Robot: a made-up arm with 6 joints.
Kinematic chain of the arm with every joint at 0, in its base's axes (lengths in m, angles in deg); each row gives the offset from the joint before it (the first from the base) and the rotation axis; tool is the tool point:
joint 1: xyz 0 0 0.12 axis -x
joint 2: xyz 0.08 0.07 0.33 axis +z
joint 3: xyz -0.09 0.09 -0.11 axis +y
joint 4: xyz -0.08 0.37 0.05 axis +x
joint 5: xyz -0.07 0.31 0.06 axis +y
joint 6: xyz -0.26 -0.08 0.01 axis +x
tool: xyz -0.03 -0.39 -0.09
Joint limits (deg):
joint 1: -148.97..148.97
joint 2: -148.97..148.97
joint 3: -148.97..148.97
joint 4: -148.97..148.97
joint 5: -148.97..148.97
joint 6: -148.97..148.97
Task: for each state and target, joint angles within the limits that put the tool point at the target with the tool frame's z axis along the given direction. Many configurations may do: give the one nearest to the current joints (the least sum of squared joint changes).
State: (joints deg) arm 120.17 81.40 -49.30 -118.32 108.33 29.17
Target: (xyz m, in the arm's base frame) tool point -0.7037 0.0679 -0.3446 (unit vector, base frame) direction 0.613 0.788 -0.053
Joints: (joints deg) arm 113.72 57.52 -49.45 -110.73 140.35 8.31
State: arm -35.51 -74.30 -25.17 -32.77 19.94 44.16
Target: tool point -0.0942 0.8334 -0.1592 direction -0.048 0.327 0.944
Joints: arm 8.94 -32.24 -38.57 -75.51 56.75 52.62
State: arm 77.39 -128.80 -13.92 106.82 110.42 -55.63
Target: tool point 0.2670 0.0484 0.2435 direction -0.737 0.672 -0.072
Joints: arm 107.62 -119.47 -5.27 134.92 92.88 -57.36
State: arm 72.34 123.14 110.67 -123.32 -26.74 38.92
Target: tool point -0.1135 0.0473 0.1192 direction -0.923 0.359 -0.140
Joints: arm 72.26 125.84 127.31 -124.71 -68.66 42.68
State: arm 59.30 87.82 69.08 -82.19 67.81 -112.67
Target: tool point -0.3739 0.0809 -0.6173 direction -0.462 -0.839 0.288
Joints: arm 81.90 37.11 35.15 -92.42 89.11 -92.60
